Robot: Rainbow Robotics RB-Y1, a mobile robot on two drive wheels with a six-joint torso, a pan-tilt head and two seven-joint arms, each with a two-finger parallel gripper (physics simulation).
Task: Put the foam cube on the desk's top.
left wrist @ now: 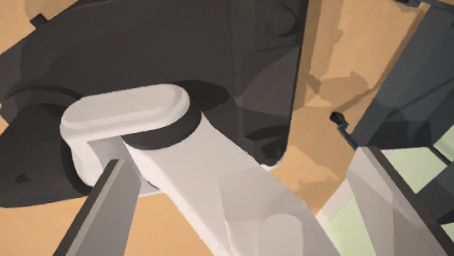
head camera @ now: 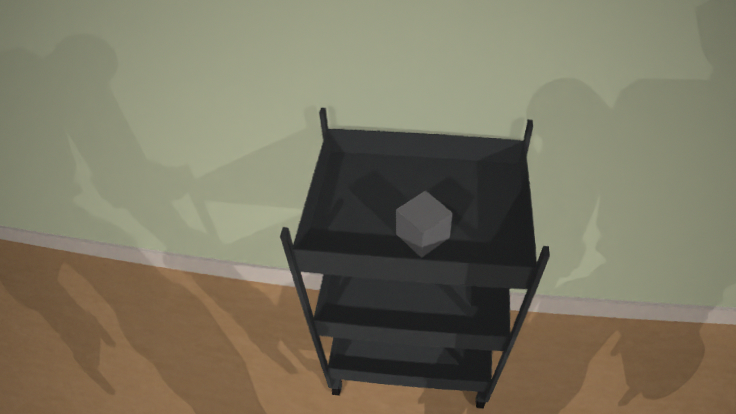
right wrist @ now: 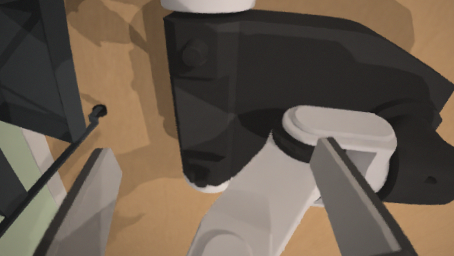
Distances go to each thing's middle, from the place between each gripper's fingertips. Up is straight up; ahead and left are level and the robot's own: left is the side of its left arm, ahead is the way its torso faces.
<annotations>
I see my right gripper 570 mm short of the grey foam cube (head camera: 423,223), 140 mm to the right of it and 160 mm below it.
Now: left hand 610 mm short of the grey foam cube, 320 mm to the left of it and 160 mm below it.
</annotations>
